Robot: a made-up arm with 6 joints. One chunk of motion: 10 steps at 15 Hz.
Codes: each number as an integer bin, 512 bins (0 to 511) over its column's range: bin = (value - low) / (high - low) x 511, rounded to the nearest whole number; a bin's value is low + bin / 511 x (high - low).
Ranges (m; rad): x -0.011..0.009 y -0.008..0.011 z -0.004..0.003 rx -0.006..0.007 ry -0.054..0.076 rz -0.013..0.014
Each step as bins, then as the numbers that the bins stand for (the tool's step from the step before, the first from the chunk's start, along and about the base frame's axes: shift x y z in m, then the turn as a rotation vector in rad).
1 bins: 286 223 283 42 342 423
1 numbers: 0.00019 0.00029 -0.00012 -0.00493 0.03301 0.00935
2 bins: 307 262 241 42 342 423
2 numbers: 0.00102 0.00174 -0.00070 -0.00493 0.03301 0.00935
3 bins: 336 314 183 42 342 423
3 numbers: 0.00215 0.00368 -0.00149 -0.00493 0.03301 0.00935
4 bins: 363 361 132 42 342 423
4 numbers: 0.00321 0.00542 -0.00219 -0.00493 0.03301 0.00935
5 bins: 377 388 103 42 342 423
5 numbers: 0.00376 0.00643 -0.00259 -0.00493 0.03301 0.00935
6 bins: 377 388 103 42 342 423
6 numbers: 0.00376 0.00643 -0.00259 -0.00493 0.03301 0.00935
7 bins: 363 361 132 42 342 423
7 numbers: 0.00321 0.00542 -0.00219 -0.00493 0.03301 0.00935
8 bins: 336 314 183 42 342 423
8 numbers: 0.00215 0.00368 -0.00149 -0.00493 0.03301 0.00935
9 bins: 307 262 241 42 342 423
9 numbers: 0.00102 0.00174 -0.00070 -0.00493 0.03301 0.00935
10 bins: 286 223 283 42 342 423
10 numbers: 0.00019 0.00029 -0.00012 -0.00493 0.03301 0.00935
